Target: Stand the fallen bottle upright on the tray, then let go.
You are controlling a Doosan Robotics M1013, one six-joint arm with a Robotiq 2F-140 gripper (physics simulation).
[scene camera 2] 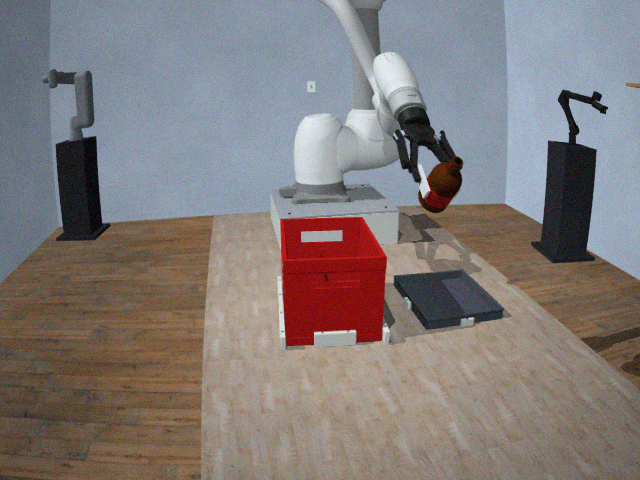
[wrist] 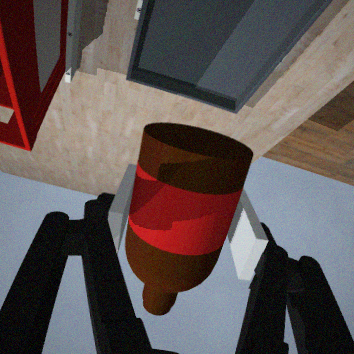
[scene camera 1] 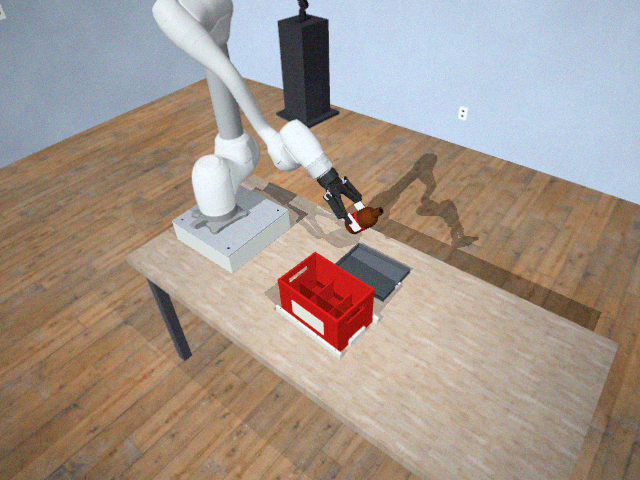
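Where they show: gripper, fingertip midpoint: (scene camera 2: 442, 194) (wrist: 182, 192) (scene camera 1: 363, 223); arm's base, link origin: (scene camera 2: 319, 196) (scene camera 1: 220, 214).
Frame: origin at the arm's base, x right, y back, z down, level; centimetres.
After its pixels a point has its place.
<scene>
A brown bottle (scene camera 1: 369, 217) {x -23.2, y -63.4, z -20.2 cm} (scene camera 2: 445, 178) {x -23.8, y -64.5, z -18.8 cm} (wrist: 172, 260) {x -23.9, y -57.7, z -19.7 cm} with a red label is held in the air, tilted, with its neck pointing up at a slant and its base lower. My gripper (scene camera 1: 356, 213) {x -24.6, y -59.5, z -14.3 cm} (wrist: 182, 192) {x -24.6, y -59.5, z -14.3 cm} is shut on it around the label, with one white finger pad on each side; in the scene camera 2 view one pad is hidden behind the bottle. The dark grey tray (scene camera 1: 381, 256) {x -35.6, y -60.6, z 8.8 cm} (scene camera 2: 426, 294) {x -22.6, y -58.7, z 10.0 cm} (wrist: 170, 55) {x -23.5, y -69.5, z 10.0 cm} lies on the table, below the bottle and apart from it. No bottle stands on the tray.
A red crate (scene camera 1: 356, 322) {x 0.2, y -79.4, z 2.4 cm} (scene camera 2: 333, 304) {x 0.8, y -79.5, z 2.0 cm} (wrist: 42, 95) {x -8.6, y -73.8, z -1.0 cm} with compartments stands beside the tray, between white brackets on the table (scene camera 1: 465, 361) {x -17.9, y -112.0, z 10.5 cm} (scene camera 2: 413, 413) {x -10.5, y -104.9, z 10.5 cm}. The arm's pale base block (scene camera 1: 258, 240) {x -3.8, y -21.0, z 4.1 cm} (scene camera 2: 382, 227) {x -17.7, y -19.3, z 5.2 cm} stands at the table's far end. Dark pedestals stand beyond the table.
</scene>
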